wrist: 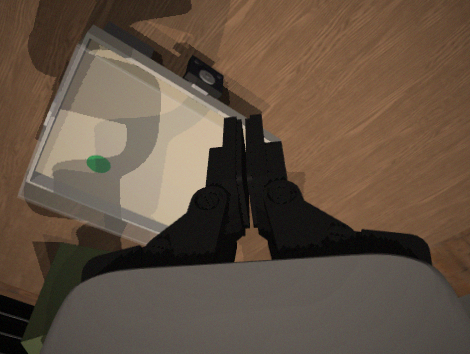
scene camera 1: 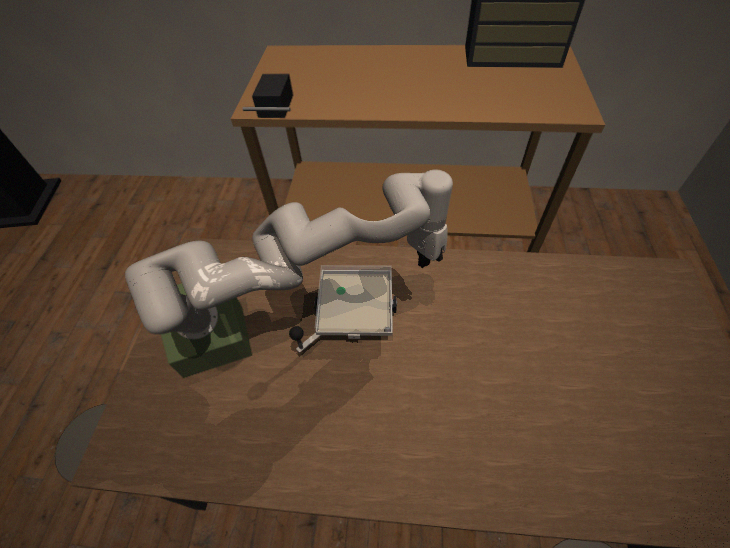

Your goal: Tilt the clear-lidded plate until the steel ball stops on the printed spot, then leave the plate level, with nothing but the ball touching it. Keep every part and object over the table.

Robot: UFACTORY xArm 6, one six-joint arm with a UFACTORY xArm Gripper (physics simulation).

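Observation:
The clear-lidded plate (scene camera 1: 353,318) (wrist: 175,175) has a pale floor and raised grey rims. Its exact tilt is hard to judge. The green printed spot (scene camera 1: 340,290) (wrist: 98,164) lies toward its back left in the scene view. A small grey shape, apparently the steel ball (scene camera 1: 386,329), sits in the front right corner, away from the spot; in the wrist view the fingers cover that area. My gripper (scene camera 1: 431,261) (wrist: 246,142) is shut and empty. It hangs above the table, behind and right of the plate, apart from it, though its fingers overlap the plate in the wrist view.
A black-knobbed arm (scene camera 1: 308,343) juts from the plate's front left corner. A dark side mount (scene camera 1: 394,304) (wrist: 205,77) stands at the right rim. The green robot base (scene camera 1: 209,355) (wrist: 55,280) stands left. A side bench (scene camera 1: 383,88) with a dark block (scene camera 1: 272,91) stands behind the table (scene camera 1: 501,383).

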